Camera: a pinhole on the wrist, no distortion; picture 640 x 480 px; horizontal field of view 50.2 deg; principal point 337.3 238.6 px. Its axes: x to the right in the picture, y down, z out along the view. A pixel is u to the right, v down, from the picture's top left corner.
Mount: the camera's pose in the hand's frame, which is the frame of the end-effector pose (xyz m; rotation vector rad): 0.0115 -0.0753 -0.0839 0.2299 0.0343 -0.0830
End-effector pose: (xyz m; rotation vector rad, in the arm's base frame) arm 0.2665 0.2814 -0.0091 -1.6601 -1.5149 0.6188
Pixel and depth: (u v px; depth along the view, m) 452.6 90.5 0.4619
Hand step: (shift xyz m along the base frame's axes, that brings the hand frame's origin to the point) -0.4205 0.1588 0.0499
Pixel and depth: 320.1 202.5 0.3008
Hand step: -0.2545 0.0520 0.0127
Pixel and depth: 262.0 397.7 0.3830
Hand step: -0.2910 0.0549 -0.1202
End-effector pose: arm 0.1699 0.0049 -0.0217 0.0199 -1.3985 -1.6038
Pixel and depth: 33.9 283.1 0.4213
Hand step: -0.1900 0.3432 -0.0730
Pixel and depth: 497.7 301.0 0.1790
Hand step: -0.1490 0.0170 -0.0157
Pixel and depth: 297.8 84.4 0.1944
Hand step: -0.1570 0.0497 -0.0903
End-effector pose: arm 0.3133 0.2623 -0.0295 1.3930 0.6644 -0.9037
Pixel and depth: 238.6 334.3 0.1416
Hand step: -0.0822 -0.0539 -0.0375
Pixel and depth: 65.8 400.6 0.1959
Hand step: -0.1022 -0.1078 0.0228
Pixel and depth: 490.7 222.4 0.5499
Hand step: -0.1636 -0.4480 -0.2006
